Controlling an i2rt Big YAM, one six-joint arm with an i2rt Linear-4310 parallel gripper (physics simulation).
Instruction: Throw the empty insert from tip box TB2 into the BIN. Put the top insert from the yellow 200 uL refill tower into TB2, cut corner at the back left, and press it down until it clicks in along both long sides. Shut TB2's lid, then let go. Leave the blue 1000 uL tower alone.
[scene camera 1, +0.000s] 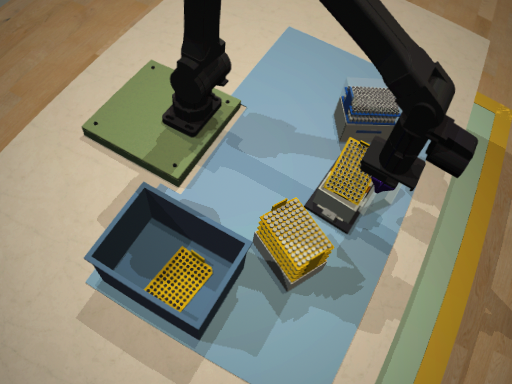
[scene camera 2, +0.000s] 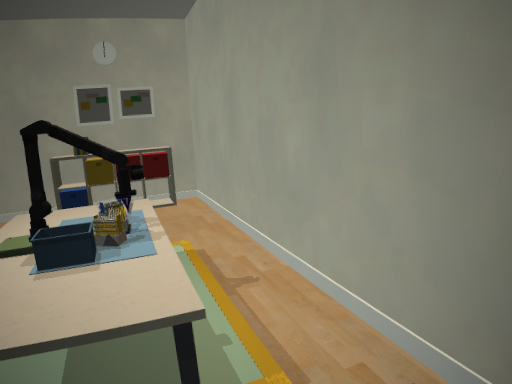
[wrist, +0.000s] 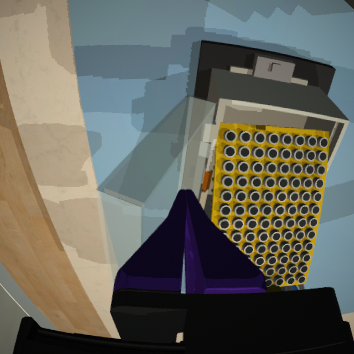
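Tip box TB2 (scene camera 1: 336, 206) (wrist: 280, 86) stands open on the mat. A yellow insert full of tips (scene camera 1: 346, 172) (wrist: 270, 185) lies in its top; whether both long sides are clicked in cannot be told, nor can its cut corner. The clear lid (wrist: 145, 150) hangs open along one long side. My gripper (scene camera 1: 381, 191) (scene camera 2: 127, 210) (wrist: 184, 197) is shut and empty, its tips beside the insert and over the lid's hinge side; contact cannot be told. The yellow tower (scene camera 1: 295, 235) (scene camera 2: 109, 226) stands near TB2. An empty yellow insert (scene camera 1: 180, 280) lies in the bin (scene camera 1: 226, 292) (scene camera 2: 65, 250).
The blue tower (scene camera 1: 372, 104) (scene camera 2: 104, 207) stands behind TB2, partly hidden by the arm. The green base plate (scene camera 1: 125, 110) carries the arm. The blue mat (scene camera 1: 285, 55) lies under the boxes, near the table's edge.
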